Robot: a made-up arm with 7 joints.
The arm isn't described. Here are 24 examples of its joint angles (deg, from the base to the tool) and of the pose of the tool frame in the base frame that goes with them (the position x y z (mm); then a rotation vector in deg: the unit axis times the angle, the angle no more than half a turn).
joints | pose
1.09 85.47 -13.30 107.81 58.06 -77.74 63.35 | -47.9 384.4 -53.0 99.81 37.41 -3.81
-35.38 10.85 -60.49 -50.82 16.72 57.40 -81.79 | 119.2 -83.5 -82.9 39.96 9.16 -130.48
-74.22 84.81 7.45 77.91 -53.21 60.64 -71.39 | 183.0 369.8 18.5 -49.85 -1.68 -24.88
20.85 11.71 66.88 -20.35 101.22 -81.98 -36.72 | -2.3 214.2 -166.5 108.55 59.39 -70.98
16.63 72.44 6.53 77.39 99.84 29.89 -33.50 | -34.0 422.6 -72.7 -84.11 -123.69 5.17
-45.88 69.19 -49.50 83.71 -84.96 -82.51 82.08 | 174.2 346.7 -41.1 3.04 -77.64 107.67
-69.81 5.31 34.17 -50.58 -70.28 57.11 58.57 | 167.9 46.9 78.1 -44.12 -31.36 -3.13
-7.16 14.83 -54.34 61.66 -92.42 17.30 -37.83 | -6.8 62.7 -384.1 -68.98 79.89 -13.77
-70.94 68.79 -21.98 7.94 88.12 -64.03 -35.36 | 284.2 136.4 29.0 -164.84 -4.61 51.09
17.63 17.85 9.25 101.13 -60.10 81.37 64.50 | -224.3 89.1 -254.4 4.23 -137.68 -32.70
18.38 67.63 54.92 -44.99 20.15 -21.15 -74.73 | 110.7 143.6 37.2 125.84 20.81 -53.51
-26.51 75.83 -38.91 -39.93 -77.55 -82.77 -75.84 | 155.5 113.7 -22.7 0.52 -84.81 -99.01
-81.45 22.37 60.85 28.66 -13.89 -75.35 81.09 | 247.9 210.7 34.7 -106.26 -93.38 102.24
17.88 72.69 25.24 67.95 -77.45 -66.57 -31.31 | -8.2 401.6 -25.8 50.10 -19.87 36.53
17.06 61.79 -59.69 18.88 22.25 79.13 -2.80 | -62.7 272.3 -233.0 121.27 119.18 -18.23
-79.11 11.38 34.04 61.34 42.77 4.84 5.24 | 392.8 74.1 -82.3 25.68 4.00 13.76
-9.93 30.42 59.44 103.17 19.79 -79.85 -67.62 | 9.8 230.8 -299.5 7.81 21.23 -27.46
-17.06 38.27 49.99 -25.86 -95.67 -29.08 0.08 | 118.6 247.2 10.5 -47.56 -83.64 4.00
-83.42 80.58 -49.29 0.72 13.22 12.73 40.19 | 287.1 140.4 87.2 86.94 -61.08 34.17
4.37 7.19 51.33 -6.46 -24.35 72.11 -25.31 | 44.3 207.2 -249.9 -47.81 54.17 18.18
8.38 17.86 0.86 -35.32 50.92 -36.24 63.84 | 114.4 59.9 -132.1 31.97 -75.12 31.40
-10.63 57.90 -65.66 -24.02 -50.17 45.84 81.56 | 37.1 75.9 -241.5 63.77 50.65 5.41
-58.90 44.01 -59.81 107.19 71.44 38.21 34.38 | 227.2 320.6 -129.4 -165.53 -37.90 -13.68
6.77 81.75 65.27 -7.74 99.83 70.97 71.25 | 64.0 243.1 141.8 -57.80 43.20 -87.64
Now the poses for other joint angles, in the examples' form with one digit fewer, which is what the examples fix.
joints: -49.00 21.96 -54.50 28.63 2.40 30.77 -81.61
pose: 273 3 -238 33.5 71.8 -103.6
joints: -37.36 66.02 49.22 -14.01 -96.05 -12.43 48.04
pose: 125 239 134 -60.9 -63.2 22.3
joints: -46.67 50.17 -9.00 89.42 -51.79 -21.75 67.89
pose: 207 328 -181 12.2 10.4 117.1
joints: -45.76 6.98 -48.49 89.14 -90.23 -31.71 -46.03
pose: 232 83 -314 -29.0 16.0 -22.0
